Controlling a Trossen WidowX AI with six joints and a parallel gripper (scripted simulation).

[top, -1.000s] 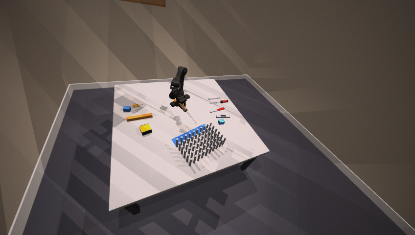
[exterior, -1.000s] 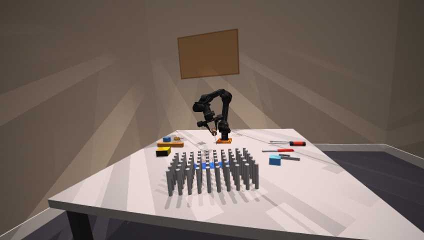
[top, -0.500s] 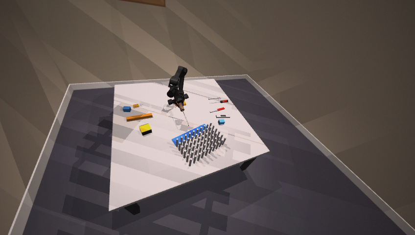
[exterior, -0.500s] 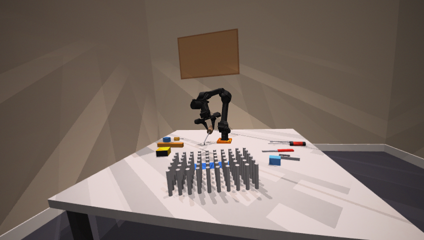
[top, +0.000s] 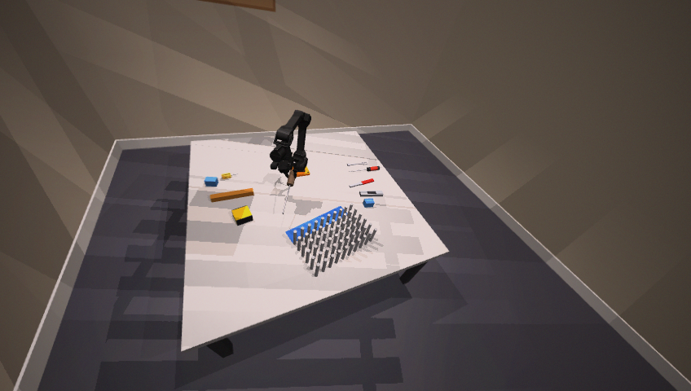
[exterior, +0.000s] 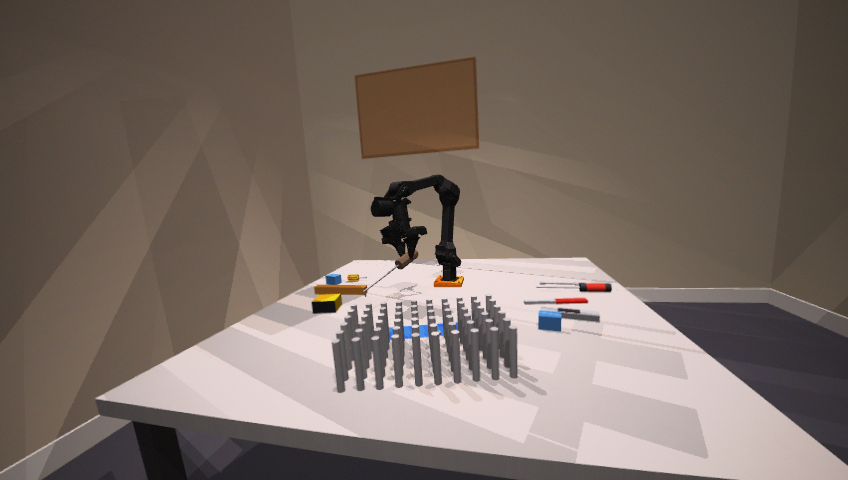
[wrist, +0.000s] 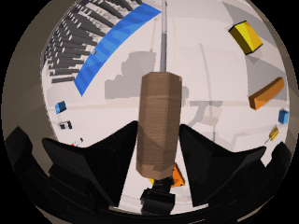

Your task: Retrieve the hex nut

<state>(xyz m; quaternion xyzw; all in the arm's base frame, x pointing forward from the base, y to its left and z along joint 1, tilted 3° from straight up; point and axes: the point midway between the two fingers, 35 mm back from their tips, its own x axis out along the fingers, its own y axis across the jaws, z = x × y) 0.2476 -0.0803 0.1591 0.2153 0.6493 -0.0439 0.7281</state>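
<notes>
Right now the wooden-handled tool is 100 mm ahead of my gripper tip, 30 mm to the right of it and 30 mm below it. From my gripper tip the other things lie so: orange bar 20 mm behind, 330 mm to the right, 140 mm below; then black block 130 mm ahead, 260 mm to the right, 140 mm below; then blue taped strip 200 mm ahead, 140 mm to the left, 160 mm below.
</notes>
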